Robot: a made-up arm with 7 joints.
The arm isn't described. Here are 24 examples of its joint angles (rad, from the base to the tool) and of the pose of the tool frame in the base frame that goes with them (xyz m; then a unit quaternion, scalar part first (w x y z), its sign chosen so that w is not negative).
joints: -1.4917 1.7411 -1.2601 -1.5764 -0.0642 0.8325 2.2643
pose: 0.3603 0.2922 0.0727 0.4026 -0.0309 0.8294 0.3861
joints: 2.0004 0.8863 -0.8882 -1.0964 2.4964 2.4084 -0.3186
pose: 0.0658 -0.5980 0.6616 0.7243 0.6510 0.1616 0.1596
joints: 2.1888 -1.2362 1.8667 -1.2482 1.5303 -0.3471 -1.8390
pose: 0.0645 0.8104 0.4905 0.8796 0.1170 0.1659 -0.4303
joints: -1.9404 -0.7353 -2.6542 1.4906 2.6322 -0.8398 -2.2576
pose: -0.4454 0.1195 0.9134 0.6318 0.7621 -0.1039 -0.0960
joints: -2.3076 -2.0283 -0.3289 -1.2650 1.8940 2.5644 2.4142
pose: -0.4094 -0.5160 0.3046 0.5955 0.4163 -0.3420 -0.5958
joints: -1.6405 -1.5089 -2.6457 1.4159 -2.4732 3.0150 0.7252
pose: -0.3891 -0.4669 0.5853 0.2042 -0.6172 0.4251 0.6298
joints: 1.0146 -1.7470 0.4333 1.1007 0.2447 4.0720 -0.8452
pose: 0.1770 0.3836 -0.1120 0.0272 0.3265 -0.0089 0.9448
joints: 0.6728 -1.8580 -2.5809 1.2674 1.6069 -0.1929 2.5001
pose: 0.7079 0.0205 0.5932 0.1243 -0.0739 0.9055 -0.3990
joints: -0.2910 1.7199 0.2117 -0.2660 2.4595 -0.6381 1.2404
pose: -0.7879 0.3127 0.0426 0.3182 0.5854 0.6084 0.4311
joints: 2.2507 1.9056 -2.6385 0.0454 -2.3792 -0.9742 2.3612
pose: 0.5975 -0.6364 0.1619 0.8159 -0.2575 -0.4537 0.2494
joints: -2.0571 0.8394 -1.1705 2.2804 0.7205 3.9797 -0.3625
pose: -0.2375 0.1262 0.4510 0.6838 -0.6292 0.0242 -0.3688
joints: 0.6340 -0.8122 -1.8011 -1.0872 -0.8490 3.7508 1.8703
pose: 0.1447 0.4256 0.6530 0.0679 0.0924 0.9718 -0.2061
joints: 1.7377 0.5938 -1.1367 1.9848 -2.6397 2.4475 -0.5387
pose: 0.2918 0.1631 0.7037 0.1978 -0.3421 0.7838 0.4790
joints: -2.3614 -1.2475 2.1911 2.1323 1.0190 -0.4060 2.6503
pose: 0.2039 -0.1348 0.5819 0.1711 -0.4085 0.4749 0.7605
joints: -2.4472 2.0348 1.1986 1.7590 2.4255 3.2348 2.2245
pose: 0.3765 -0.0598 0.2073 0.6140 0.2136 -0.2422 -0.7202
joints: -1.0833 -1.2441 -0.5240 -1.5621 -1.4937 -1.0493 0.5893
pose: 0.1605 -0.0627 0.8135 0.3579 -0.0865 -0.8518 0.3727
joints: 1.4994 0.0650 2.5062 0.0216 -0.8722 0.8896 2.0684
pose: 0.1609 0.0061 1.2278 0.4950 -0.2754 -0.2067 0.7977
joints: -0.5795 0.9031 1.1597 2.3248 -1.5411 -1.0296 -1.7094
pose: 0.1848 0.2594 0.5973 0.4563 0.4851 0.0290 -0.7454
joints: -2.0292 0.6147 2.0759 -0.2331 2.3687 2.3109 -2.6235
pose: 0.1704 0.4895 0.9224 0.1471 0.2848 0.0531 0.9457
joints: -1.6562 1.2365 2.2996 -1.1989 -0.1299 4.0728 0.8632
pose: -0.2129 0.4653 0.7518 0.3710 0.9121 -0.0331 0.1714
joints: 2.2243 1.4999 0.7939 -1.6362 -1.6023 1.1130 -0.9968
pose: 0.4065 -0.0275 -0.0739 0.5763 -0.6235 0.5190 -0.0990
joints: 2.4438 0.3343 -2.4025 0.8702 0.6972 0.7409 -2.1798
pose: 0.6246 -0.1423 0.8878 0.2599 0.4321 0.6053 0.6159
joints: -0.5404 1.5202 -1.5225 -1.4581 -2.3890 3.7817 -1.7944
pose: -0.1171 0.3938 0.4133 0.1648 -0.3764 -0.2367 0.8804
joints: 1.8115 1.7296 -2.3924 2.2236 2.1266 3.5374 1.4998
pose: 0.3471 -0.0434 0.2059 0.6539 -0.1576 -0.7135 0.1963
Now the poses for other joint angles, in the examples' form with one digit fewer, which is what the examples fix.
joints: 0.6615 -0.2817 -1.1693 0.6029 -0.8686 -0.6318 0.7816
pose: 0.412 -0.102 1.122 0.399 0.526 -0.725 0.196
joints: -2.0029 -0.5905 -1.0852 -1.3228 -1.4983 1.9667 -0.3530
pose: 0.264 -0.278 0.670 0.532 -0.209 0.592 -0.567
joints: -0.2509 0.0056 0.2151 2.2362 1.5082 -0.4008 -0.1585
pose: 0.353 0.009 0.329 0.711 -0.633 0.050 0.301
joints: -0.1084 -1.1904 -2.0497 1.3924 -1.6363 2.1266 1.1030
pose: 0.465 -0.524 0.586 0.693 0.712 0.093 -0.070
